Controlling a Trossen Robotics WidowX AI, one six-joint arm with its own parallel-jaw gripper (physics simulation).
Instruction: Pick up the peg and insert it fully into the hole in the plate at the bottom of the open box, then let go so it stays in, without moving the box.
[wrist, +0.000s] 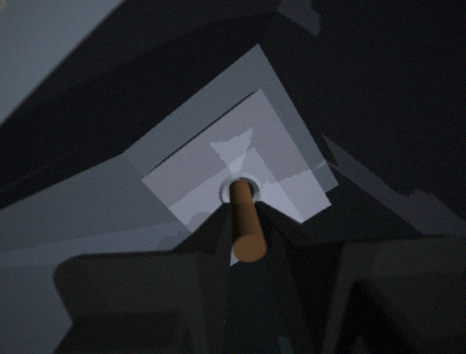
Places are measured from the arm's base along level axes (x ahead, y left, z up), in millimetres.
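Pixels of known places: gripper, fingertip midpoint: (242, 209).
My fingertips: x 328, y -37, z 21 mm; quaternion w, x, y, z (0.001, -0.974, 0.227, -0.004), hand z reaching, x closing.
Ahead of a thing's pixels: the offset from my fingertips to its middle. "spot": to the spot under its first point.
An orange-brown round peg {0 mm ahead, 1 mm left, 6 mm down} (246, 225) is held between the two dark fingers of my gripper (242, 209), in the lower middle of the wrist view. My gripper is shut on the peg. The peg's near end faces the camera and its far end points down at the plate. A pale square plate {1 mm ahead, 2 mm left, 41 mm down} (200, 150) lies at the bottom of the box. The hole {spot: 10 mm ahead, 1 mm right, 22 mm down} (253, 188) has a light ring around it; the peg's far end overlaps its left part in this view. Whether the tip is inside the hole or above it cannot be told.
The open box's grey floor (240, 75) shows around the plate. A grey-blue box wall (60, 210) rises at the left, and dark, shadowed walls (390, 90) stand at the right and top. A light rim {spot: 3 mm back, 76 mm left, 63 mm up} (45, 40) crosses the upper left corner.
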